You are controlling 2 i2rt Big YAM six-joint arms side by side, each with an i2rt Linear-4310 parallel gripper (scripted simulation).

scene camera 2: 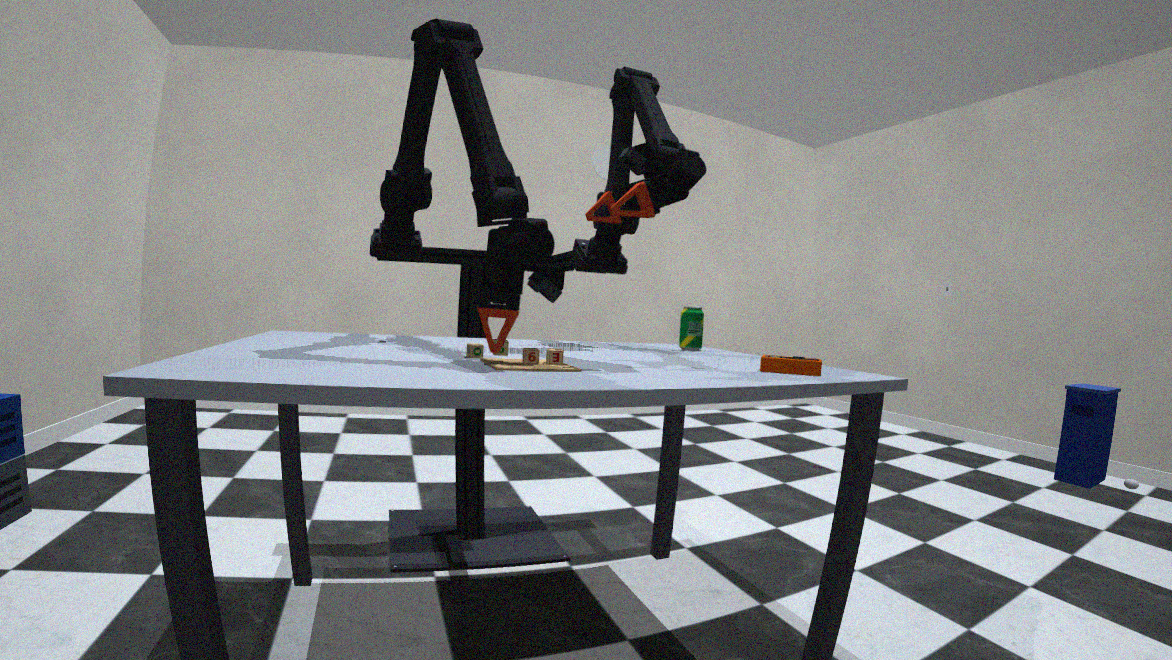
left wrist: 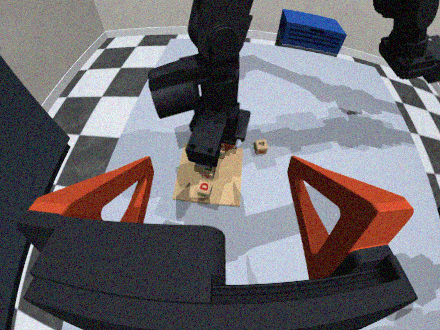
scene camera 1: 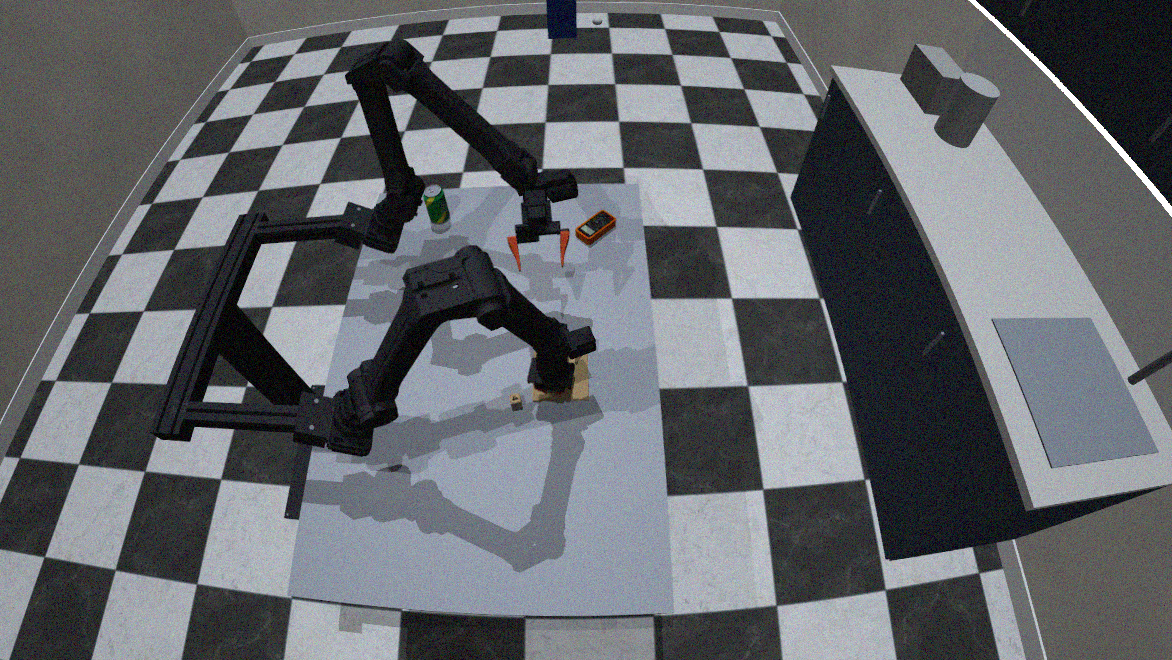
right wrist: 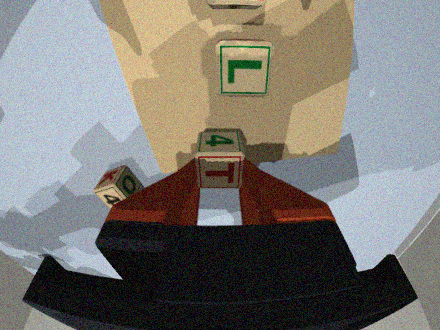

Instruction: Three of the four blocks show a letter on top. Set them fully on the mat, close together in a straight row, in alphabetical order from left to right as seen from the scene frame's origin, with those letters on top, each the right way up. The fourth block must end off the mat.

Labels:
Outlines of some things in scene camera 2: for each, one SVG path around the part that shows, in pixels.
The left gripper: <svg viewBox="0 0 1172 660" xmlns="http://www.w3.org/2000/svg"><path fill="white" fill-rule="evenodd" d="M670 190L655 196L650 181L646 180L617 190L620 198L618 201L614 201L611 191L605 192L585 215L588 221L613 224L639 218L653 218L655 214L660 213L660 208L670 203L671 199L667 197L670 194ZM607 204L611 217L593 216L593 213L604 203Z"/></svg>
The right gripper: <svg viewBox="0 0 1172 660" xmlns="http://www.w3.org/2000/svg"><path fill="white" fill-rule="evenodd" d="M512 260L486 260L483 291L480 291L478 312L491 353L500 352L519 315L521 295L500 293L503 262L519 263ZM488 317L506 318L497 338L499 339L497 344L493 342L487 321Z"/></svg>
A tan mat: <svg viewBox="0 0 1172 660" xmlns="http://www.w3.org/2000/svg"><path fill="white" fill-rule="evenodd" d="M480 358L482 362L496 371L582 372L582 369L563 363L563 365L549 365L546 363L546 359L539 359L539 364L535 365L524 364L522 359Z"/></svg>

